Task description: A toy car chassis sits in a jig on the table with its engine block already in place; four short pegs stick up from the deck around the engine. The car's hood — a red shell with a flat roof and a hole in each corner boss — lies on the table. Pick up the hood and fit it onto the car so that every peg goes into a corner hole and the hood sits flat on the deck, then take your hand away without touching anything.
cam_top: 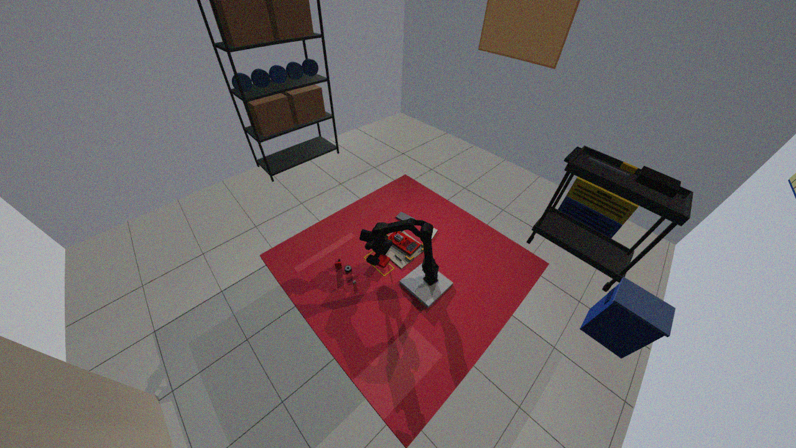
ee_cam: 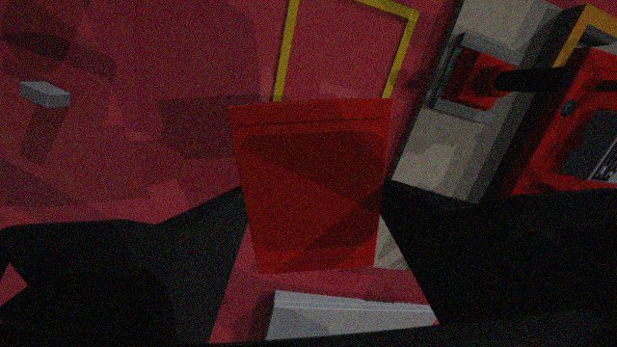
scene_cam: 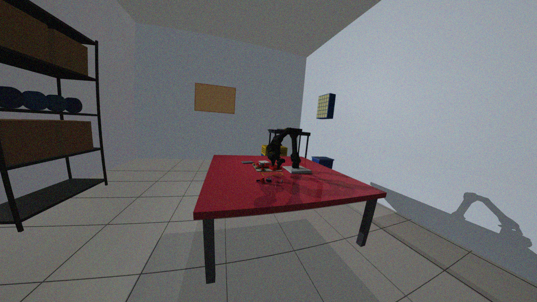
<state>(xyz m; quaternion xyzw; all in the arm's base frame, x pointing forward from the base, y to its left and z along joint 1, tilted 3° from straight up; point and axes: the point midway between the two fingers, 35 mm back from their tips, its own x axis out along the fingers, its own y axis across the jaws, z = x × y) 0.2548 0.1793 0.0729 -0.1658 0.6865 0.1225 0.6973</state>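
Right now my gripper tip is 6 cm short of the pale jig, 20 cm to the left of it and 4 cm above it. Round my gripper tip: black wheel 8 cm ahead, 17 cm to the left, 4 cm below; then white plate 4 cm ahead, 42 cm to the right, 5 cm below; then red hood 1 cm above.
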